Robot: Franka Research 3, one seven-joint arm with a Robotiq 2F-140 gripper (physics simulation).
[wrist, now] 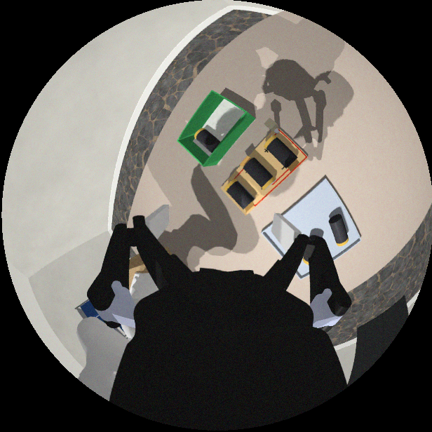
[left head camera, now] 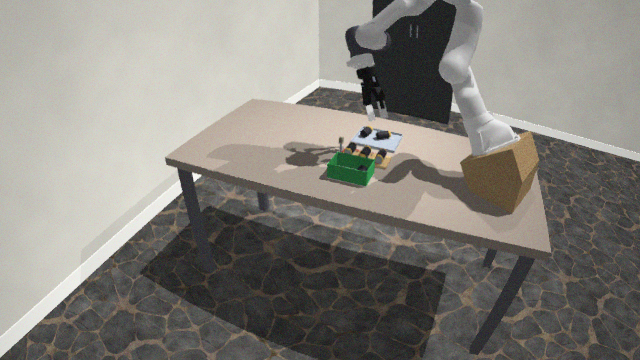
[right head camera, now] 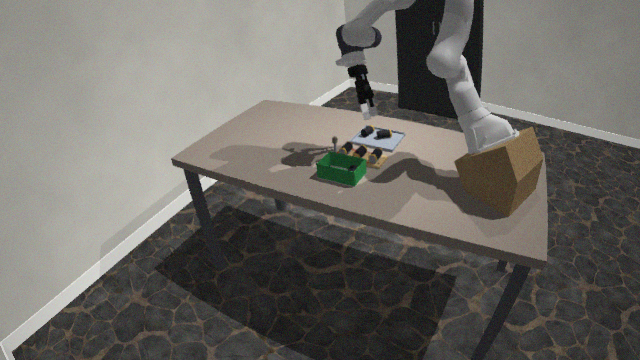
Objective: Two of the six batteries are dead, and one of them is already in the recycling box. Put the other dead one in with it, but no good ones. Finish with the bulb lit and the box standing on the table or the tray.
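Observation:
My gripper (left head camera: 377,113) (right head camera: 369,111) (wrist: 221,218) is open and empty, above the back of the table near the pale blue tray (left head camera: 390,144) (right head camera: 382,143) (wrist: 312,205). Two black batteries lie on the tray: one (left head camera: 366,131) (right head camera: 367,131) (wrist: 338,229) shows fully, the other (left head camera: 383,135) (right head camera: 384,134) (wrist: 306,256) is partly hidden by a finger in the wrist view. Three batteries (wrist: 282,151) (wrist: 258,172) (wrist: 240,194) sit in the wooden holder. The bulb (left head camera: 341,140) (right head camera: 334,140) at its end looks grey and unlit. The green box (left head camera: 347,172) (right head camera: 340,172) (wrist: 200,116) stands upright on the table with one battery (wrist: 208,140) inside.
The box stands in front of the holder, and the tray lies behind it. The robot's base stands on a brown block (left head camera: 500,175) (right head camera: 495,180) at the table's right end. A dark cabinet (left head camera: 415,60) (right head camera: 415,60) stands behind the table.

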